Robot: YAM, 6 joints.
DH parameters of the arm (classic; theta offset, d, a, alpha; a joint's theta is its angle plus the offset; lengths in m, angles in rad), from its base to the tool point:
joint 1: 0 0.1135 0.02 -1.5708
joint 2: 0 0 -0.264 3.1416
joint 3: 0.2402 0 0.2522 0
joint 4: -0.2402 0 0.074 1.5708
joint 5: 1.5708 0 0 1.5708
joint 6: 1.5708 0.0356 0 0
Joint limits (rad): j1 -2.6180..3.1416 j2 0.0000..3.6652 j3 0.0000..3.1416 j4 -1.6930..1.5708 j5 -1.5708..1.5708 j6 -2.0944..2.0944
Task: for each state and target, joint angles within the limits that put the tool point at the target. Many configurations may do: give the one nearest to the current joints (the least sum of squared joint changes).
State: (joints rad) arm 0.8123 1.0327 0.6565 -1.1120 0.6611 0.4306
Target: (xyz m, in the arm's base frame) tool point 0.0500 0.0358 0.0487
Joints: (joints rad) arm 0.8801 1.4593 0.0866 -0.5672 0.4578 0.4306
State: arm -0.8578 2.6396 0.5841 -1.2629 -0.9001 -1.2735
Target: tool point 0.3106 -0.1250 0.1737
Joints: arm -0.4725 1.9648 1.3462 -1.1935 -1.0047 -1.2735
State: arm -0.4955 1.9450 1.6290 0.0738 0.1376 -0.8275
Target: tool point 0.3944 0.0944 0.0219
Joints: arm 0.2413 2.2931 1.2007 -0.0553 0.0724 -0.8275
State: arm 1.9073 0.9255 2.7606 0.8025 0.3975 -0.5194
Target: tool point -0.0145 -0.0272 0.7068
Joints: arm 1.3765 1.2413 2.2794 0.8789 -0.2548 -0.5194
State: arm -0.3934 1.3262 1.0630 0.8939 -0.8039 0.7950
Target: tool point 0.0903 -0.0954 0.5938
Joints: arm -0.9757 1.0950 1.4732 0.9457 -0.6412 0.7950
